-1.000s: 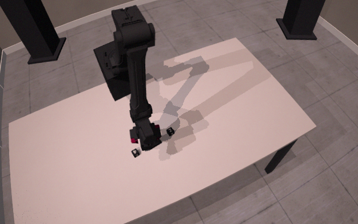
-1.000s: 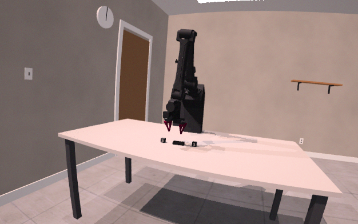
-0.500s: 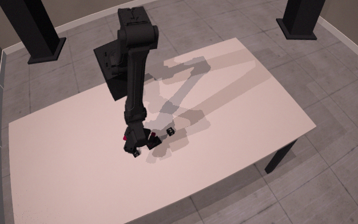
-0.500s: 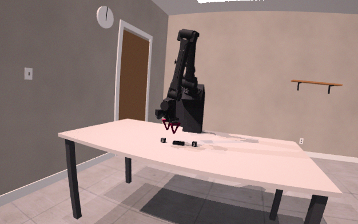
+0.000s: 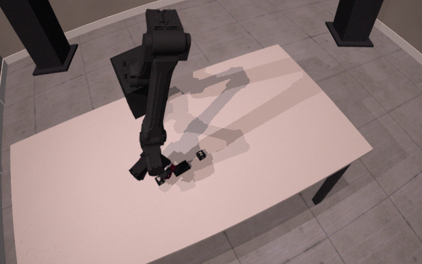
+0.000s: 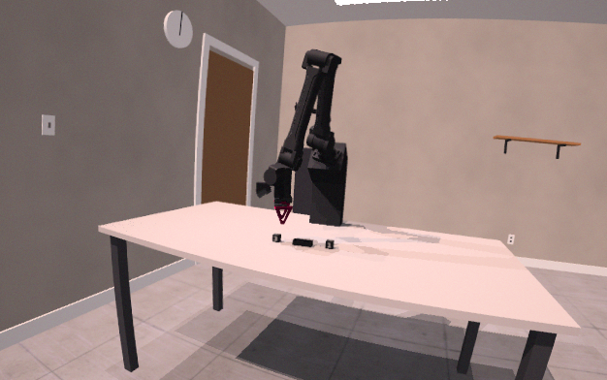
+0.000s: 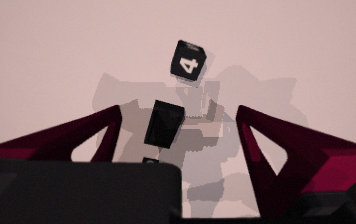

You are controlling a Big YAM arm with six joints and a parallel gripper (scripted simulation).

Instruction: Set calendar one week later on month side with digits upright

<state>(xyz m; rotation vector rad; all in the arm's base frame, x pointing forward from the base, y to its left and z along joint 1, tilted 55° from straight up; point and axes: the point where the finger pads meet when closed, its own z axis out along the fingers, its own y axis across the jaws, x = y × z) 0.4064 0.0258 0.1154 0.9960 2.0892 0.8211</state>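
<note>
Right now the black calendar block is 10 mm ahead of my hand, 20 mm to the right of it and 80 mm below it. Round my hand: black tray (50 mm behind, 70 mm to the left, 80 mm below).
</note>
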